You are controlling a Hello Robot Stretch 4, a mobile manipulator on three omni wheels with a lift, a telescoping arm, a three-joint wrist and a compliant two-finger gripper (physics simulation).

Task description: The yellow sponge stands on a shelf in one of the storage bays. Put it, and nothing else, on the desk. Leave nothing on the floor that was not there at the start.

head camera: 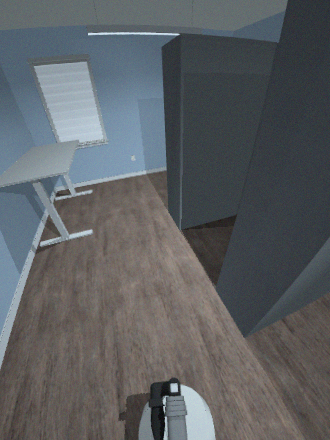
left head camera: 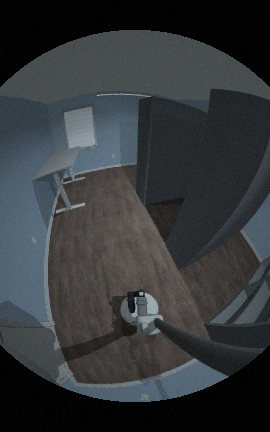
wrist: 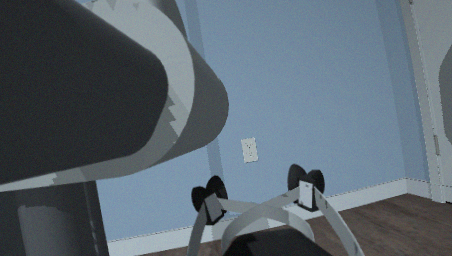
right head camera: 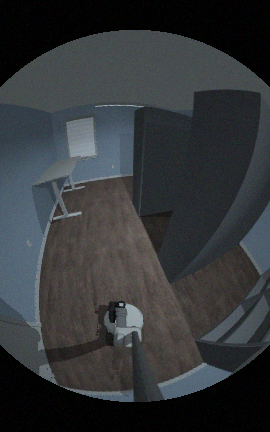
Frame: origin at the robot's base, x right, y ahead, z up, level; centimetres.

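Where they show: gripper, fingertip midpoint: (left head camera: 133, 326) (wrist: 256, 185) (right head camera: 112, 336).
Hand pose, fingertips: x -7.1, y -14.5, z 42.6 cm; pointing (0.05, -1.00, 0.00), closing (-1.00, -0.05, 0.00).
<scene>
After its pixels a point has its place.
The yellow sponge does not show in these views. The desk (head camera: 45, 161) {z 92.2, x -138.3, y 212.4 cm} (left head camera: 59, 161) {z 92.2, x -135.6, y 203.7 cm} (right head camera: 58, 170) {z 92.2, x -133.3, y 200.1 cm} is a light grey top on white legs, at the far left against the wall, beside the window. My gripper (wrist: 256, 185) {z 42.6, x -7.1, y -14.5 cm} is open in the wrist view, with its two dark fingertips well apart and blue wall and skirting showing behind them. The tall dark grey storage units (head camera: 220, 135) {z 112.5, x 63.5, y 190.0 cm} (left head camera: 170, 150) {z 105.6, x 59.5, y 188.9 cm} (right head camera: 162, 160) {z 106.5, x 54.6, y 187.5 cm} stand to the right of the aisle, with their closed sides towards me, so their shelves are hidden.
A nearer tall unit (head camera: 287, 165) {z 127.3, x 51.2, y 71.1 cm} (left head camera: 220, 165) {z 133.8, x 51.9, y 68.9 cm} (right head camera: 215, 165) {z 140.6, x 53.3, y 63.9 cm} rises close on the right. A shelf unit shows at the lower right edge, its dark side panel (left head camera: 235, 334) {z 53.8, x 86.9, y -55.2 cm} (right head camera: 217, 354) {z 39.4, x 87.9, y -59.0 cm} low down. The wood floor (head camera: 115, 280) {z -2.8, x -53.9, y 107.2 cm} runs between the left wall and the units. A wall socket (wrist: 249, 150) {z 37.0, x -2.1, y -114.5 cm} shows in the wrist view.
</scene>
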